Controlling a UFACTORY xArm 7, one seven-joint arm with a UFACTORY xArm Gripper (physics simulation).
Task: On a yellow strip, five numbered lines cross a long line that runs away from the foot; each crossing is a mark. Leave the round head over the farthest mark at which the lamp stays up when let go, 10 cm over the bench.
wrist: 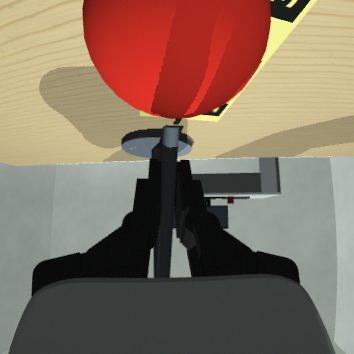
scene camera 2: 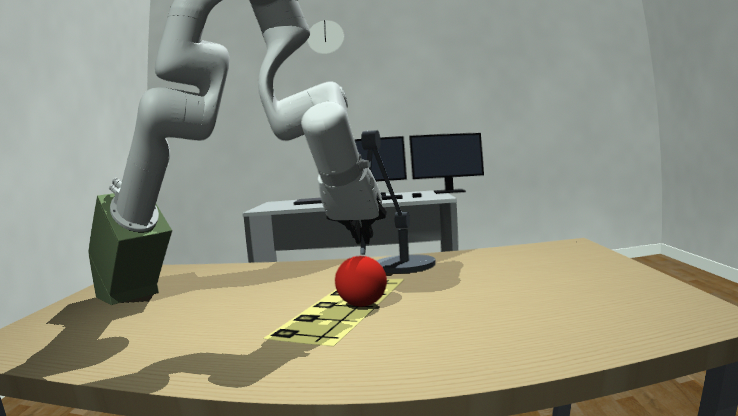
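Seen in the pictures: gripper, fingertip midpoint: (wrist: 167, 175) (scene camera 2: 364, 238); arm's base at its link origin: (scene camera 2: 133, 212).
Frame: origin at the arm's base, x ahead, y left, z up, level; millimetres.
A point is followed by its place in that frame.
The lamp's round head, a red ball (scene camera 2: 360, 281) {x 512, y -47, z -150 mm} (wrist: 175, 55) {x 504, y -25, z -120 mm}, hangs at the end of its thin dark arm (scene camera 2: 386, 175) (wrist: 166, 220), low over the far part of the yellow strip (scene camera 2: 313, 328) {x 433, y -133, z -212 mm} (wrist: 277, 37) {x 422, y 56, z -212 mm}. It hides some marks there; crossings nearer the camera show in the scene view, with numbers too small to read. The lamp's round base (scene camera 2: 413, 264) {x 606, y 297, z -199 mm} (wrist: 150, 144) {x 589, y 313, z -199 mm} sits flat on the bench behind the strip, its post upright. My gripper (scene camera 2: 363, 240) {x 515, y 41, z -85 mm} (wrist: 167, 175) {x 515, y 41, z -85 mm} is shut on the arm's rod just above the head, one finger on each side.
The wooden bench (scene camera 2: 516, 320) {x 784, y -157, z -213 mm} (wrist: 40, 40) {x 636, y 38, z -213 mm} carries the green block (scene camera 2: 139, 266) {x -8, y 6, z -125 mm} under the robot's foot at the left. Behind it stand a desk (scene camera 2: 260, 242) (wrist: 270, 175) and two monitors (scene camera 2: 447, 155). The lamp's post (scene camera 2: 403, 245) {x 582, y 336, z -157 mm} rises right of my gripper in the scene view.
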